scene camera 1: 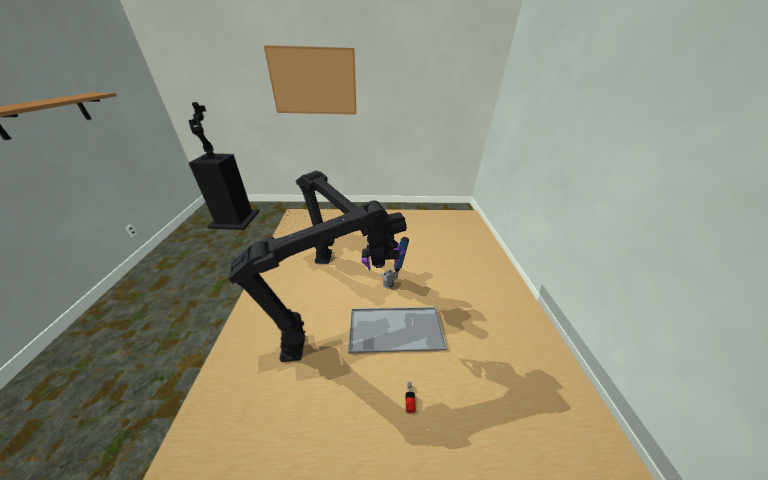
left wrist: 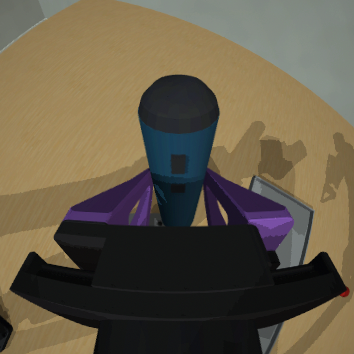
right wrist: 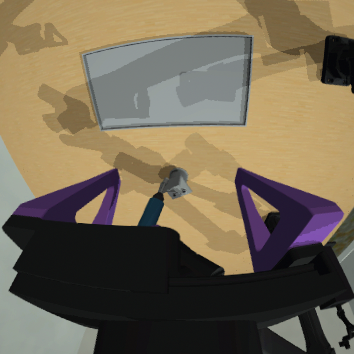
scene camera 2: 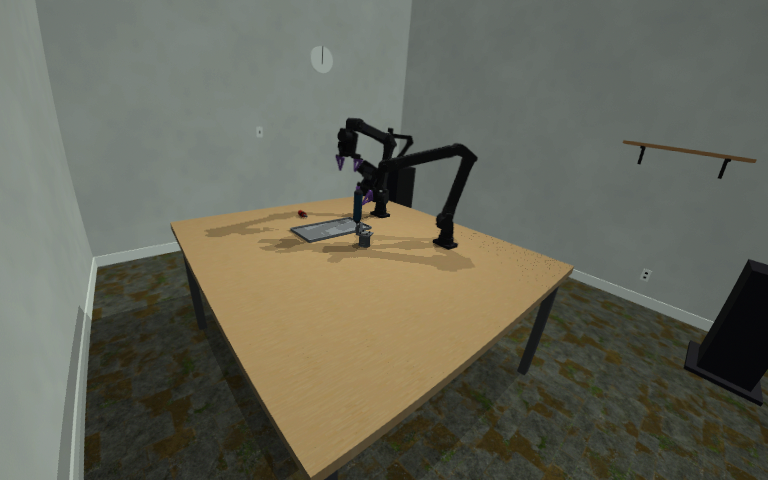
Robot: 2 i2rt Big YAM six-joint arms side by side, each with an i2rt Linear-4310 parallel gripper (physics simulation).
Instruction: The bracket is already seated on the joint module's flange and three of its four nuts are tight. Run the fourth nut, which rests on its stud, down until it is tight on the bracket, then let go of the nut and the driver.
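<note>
The blue driver with a black cap (scene camera 1: 402, 253) (scene camera 2: 357, 206) (left wrist: 178, 150) (right wrist: 151, 211) stands tilted, its tip close beside the grey bracket on the joint module (scene camera 1: 388, 279) (scene camera 2: 365, 240) (right wrist: 178, 185). My left gripper (scene camera 2: 363, 195) (left wrist: 177, 174) is shut on the driver's handle. In the right wrist view the driver's metal end is at the bracket's left edge; I cannot tell whether it touches a nut. Small dark nuts show on the bracket's top there; the fourth nut cannot be made out. My right gripper (scene camera 2: 348, 164) (right wrist: 177, 174) is open and empty, high above the module.
A grey tray (scene camera 1: 350, 331) (scene camera 2: 300, 237) (right wrist: 249, 80) lies beside the module. A red-handled tool (scene camera 1: 410, 401) (scene camera 2: 302, 213) (left wrist: 344, 291) lies beyond the tray. The two arms are close together above the module, the right gripper higher than the left.
</note>
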